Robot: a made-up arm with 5 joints. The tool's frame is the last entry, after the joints.
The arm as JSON. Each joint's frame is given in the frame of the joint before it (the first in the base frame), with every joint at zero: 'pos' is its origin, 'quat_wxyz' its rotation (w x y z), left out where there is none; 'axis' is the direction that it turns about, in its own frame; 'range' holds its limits. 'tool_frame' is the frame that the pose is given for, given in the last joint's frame.
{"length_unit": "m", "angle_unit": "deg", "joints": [
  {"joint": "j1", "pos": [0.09, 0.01, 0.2], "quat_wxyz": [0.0, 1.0, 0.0, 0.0], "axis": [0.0, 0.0, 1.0], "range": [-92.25, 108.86]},
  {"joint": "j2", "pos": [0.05, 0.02, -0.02], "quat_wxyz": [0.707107, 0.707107, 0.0, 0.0], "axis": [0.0, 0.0, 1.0], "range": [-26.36, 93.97]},
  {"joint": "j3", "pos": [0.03, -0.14, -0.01], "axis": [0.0, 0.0, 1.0], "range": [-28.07, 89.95]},
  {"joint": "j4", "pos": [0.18, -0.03, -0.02], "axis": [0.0, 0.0, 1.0], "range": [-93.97, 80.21]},
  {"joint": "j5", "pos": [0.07, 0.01, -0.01], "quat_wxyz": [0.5, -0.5, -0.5, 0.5], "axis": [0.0, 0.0, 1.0], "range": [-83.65, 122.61]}
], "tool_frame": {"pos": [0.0, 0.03, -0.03], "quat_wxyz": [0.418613, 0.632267, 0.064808, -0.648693]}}
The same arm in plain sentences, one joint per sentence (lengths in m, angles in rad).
The arm has five revolute joints in a row. What follows holds with every joint at zero, and every direction is one of the base frame's.
Joint 1 lies 0.09 m along +x and 0.01 m along +y and 0.2 m along +z from the base frame's origin and turns about -z, from -1.6101 to 1.9 rad.
Joint 2 lies 0.05 m along +x and 0.02 m along -y and 0.02 m along +z from joint 1 and turns about +y, from -0.4601 to 1.6401 rad.
Joint 3 lies 0.03 m along +x and 0.01 m along -y and 0.14 m along +z from joint 2 and turns about +y, from -0.4899 to 1.5699 rad.
Joint 4 lies 0.18 m along +x and 0.02 m along -y and 0.03 m along +z from joint 3 and turns about +y, from -1.6401 to 1.3999 rad.
Joint 5 lies 0.07 m along +x and 0.01 m along -y and 0.01 m along -z from joint 4 and turns about -x, from -1.46 to 2.1399 rad.
The tool frame, which is the frame that the pose is given for, lies 0.03 m along +x and 0.03 m along -y from joint 5; its axes are the base frame's turned by roll -0.6844, pitch 0.1506 and yaw 0.4852 rad (as in URDF: about the fixed x, then y, then z).

